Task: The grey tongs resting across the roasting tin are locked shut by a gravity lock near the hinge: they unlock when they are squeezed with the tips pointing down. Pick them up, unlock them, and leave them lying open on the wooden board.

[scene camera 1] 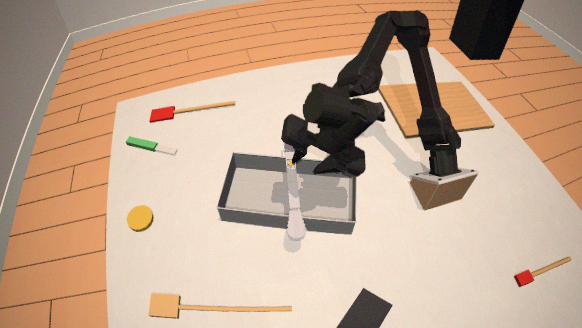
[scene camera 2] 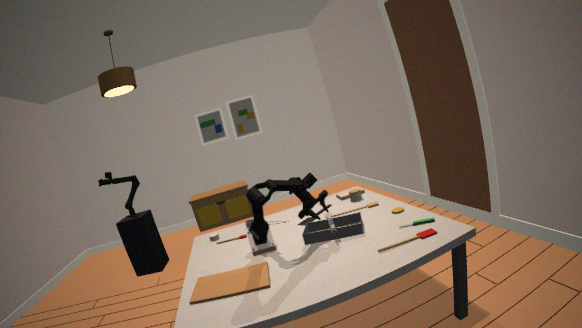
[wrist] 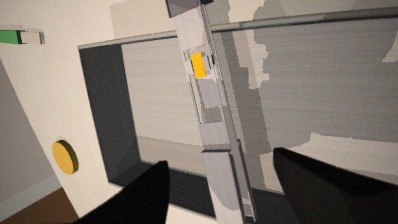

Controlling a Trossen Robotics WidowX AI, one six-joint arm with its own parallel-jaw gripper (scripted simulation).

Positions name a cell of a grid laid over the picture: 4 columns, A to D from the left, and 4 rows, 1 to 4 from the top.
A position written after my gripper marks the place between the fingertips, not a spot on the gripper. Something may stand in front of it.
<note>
I see my gripper (scene camera 1: C3), a wooden board (scene camera 1: D2) and a grey roasting tin (scene camera 1: B3).
My gripper also shows in the wrist view (wrist: C3). The wooden board also shows in scene camera 2 (scene camera 2: B4). The grey roasting tin shows as well in scene camera 2 (scene camera 2: C3) and in the wrist view (wrist: D2).
</note>
